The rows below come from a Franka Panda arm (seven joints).
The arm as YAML. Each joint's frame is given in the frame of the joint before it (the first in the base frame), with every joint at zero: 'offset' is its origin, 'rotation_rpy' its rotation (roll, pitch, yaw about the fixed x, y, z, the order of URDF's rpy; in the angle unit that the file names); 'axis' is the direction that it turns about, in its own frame. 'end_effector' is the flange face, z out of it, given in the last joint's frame.
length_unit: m
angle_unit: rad
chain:
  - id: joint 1
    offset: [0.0, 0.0, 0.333]
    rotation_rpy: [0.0, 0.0, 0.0]
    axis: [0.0, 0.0, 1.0]
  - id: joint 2
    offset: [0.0, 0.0, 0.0]
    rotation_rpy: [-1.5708, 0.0, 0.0]
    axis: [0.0, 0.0, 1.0]
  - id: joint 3
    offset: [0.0, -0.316, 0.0]
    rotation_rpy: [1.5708, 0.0, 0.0]
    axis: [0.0, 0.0, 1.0]
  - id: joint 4
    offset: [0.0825, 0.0, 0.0]
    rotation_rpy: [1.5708, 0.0, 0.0]
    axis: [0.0, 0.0, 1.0]
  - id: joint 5
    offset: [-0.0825, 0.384, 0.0]
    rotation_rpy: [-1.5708, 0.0, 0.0]
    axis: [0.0, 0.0, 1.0]
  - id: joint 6
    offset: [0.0, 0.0, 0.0]
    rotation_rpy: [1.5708, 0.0, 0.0]
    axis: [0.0, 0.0, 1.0]
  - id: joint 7
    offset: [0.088, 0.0, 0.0]
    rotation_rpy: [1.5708, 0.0, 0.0]
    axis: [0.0, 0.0, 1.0]
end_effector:
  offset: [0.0, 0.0, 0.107]
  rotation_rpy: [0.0, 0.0, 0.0]
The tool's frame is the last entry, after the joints.
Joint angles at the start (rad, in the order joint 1, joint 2, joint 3, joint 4, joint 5, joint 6, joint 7):
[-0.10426 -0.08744 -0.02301 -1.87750 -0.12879 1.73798 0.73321]
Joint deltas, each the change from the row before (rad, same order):
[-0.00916 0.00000 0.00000 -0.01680 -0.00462 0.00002 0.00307]
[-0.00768 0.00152 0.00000 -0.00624 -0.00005 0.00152 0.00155]
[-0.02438 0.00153 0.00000 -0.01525 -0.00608 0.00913 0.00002]
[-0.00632 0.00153 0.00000 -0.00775 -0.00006 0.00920 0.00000]
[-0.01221 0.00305 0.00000 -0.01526 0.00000 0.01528 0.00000]
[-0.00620 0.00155 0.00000 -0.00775 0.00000 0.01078 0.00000]
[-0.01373 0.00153 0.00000 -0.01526 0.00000 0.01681 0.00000]
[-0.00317 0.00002 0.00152 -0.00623 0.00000 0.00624 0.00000]
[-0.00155 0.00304 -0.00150 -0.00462 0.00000 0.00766 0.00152]
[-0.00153 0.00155 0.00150 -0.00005 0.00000 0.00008 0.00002]
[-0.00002 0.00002 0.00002 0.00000 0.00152 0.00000 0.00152]
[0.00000 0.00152 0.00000 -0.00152 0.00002 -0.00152 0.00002]
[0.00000 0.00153 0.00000 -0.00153 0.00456 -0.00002 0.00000]
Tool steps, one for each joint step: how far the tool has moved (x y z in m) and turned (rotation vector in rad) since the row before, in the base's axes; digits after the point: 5 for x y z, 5 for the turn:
[-0.00275 -0.00493 -0.00791 -0.00249 0.01686 -0.01112]
[-0.00095 -0.00393 -0.00363 0.00070 0.00601 -0.00900]
[-0.00297 -0.01294 -0.00722 -0.00434 0.00851 -0.02167]
[-0.00034 -0.00318 -0.00374 0.00027 0.00012 -0.00507]
[-0.00111 -0.00609 -0.00760 0.00108 0.00303 -0.01017]
[-0.00029 -0.00310 -0.00363 0.00013 -0.00143 -0.00477]
[-0.00167 -0.00678 -0.00667 0.00068 0.00000 -0.01150]
[-0.00042 -0.00068 -0.00245 0.00016 0.00003 -0.00083]
[0.00028 -0.00159 -0.00318 0.00023 -0.00018 -0.00354]
[0.00025 -0.00005 -0.00083 0.00018 0.00151 -0.00004]
[0.00002 0.00012 -0.00003 0.00124 -0.00045 -0.00199]
[-0.00017 0.00002 -0.00163 0.00087 0.00446 -0.00022]
[0.00006 0.00038 -0.00157 0.00483 0.00212 -0.00150]

